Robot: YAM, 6 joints.
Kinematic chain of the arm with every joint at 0, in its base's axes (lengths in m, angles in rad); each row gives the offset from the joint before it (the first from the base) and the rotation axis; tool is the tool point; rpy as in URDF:
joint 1: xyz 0 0 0.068 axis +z
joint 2: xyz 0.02 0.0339 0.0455 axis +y
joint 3: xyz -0.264 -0.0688 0 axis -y
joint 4: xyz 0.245 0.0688 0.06 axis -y
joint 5: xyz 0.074 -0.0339 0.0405 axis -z
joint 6: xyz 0.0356 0 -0.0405 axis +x
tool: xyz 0 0 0 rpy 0 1.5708 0
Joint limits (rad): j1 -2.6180..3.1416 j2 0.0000..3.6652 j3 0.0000..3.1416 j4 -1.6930..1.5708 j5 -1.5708..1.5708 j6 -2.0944..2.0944
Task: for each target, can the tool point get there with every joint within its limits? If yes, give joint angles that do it. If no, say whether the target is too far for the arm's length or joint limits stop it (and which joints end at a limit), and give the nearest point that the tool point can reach.
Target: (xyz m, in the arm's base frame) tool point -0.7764 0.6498 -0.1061
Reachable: no: too far | nearest point -0.4839 0.4050 -0.0217 | short by 0.391 m
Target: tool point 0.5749 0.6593 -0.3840
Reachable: no: too far | nearest point 0.3688 0.4229 -0.2009 | short by 0.363 m
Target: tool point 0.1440 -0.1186 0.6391
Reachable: yes | joints -0.5462 1.3433 2.0038 0.1480 0.8407 -0.0510
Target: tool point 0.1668 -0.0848 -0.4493
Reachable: no: joint limits stop it (at a limit: joint 2) | nearest point 0.1760 -0.0895 -0.3767 | short by 0.073 m
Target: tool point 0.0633 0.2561 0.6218
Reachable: yes | joints 1.2622 1.5182 1.9649 0.4915 -0.5132 1.2169
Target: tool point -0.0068 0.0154 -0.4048
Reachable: no: joint limits stop it (at a limit: joint 2) | nearest point -0.0252 0.0571 -0.3288 | short by 0.089 m
